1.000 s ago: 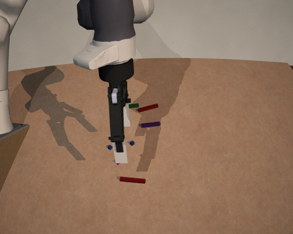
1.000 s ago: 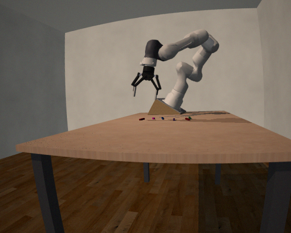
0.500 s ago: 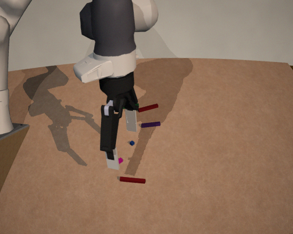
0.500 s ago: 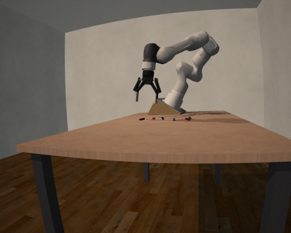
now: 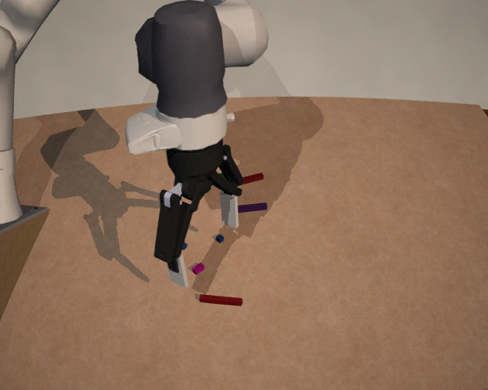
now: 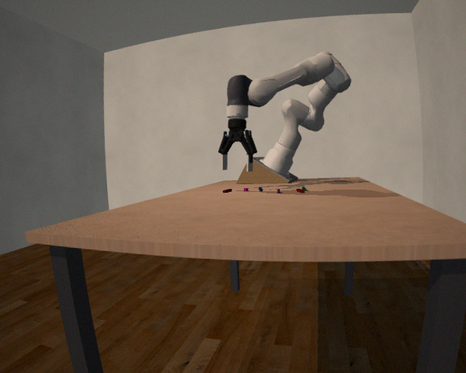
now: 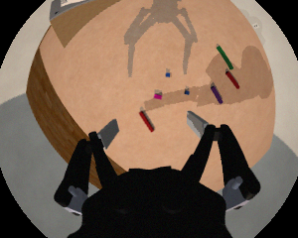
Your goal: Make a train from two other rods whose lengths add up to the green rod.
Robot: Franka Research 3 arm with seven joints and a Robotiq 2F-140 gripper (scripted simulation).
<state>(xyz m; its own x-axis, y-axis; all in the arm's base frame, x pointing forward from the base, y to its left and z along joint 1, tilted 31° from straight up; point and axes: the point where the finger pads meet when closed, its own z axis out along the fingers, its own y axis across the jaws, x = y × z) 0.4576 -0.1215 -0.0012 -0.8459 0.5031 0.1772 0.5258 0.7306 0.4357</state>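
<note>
Right now my hand is 2 cm past the magenta rod, 3 cm to the right of it and 9 cm above it. The rest, counted from my hand: purple rod: 8 cm ahead, 18 cm to the left, 9 cm below; then green rod: 27 cm to the left, 9 cm below.
</note>
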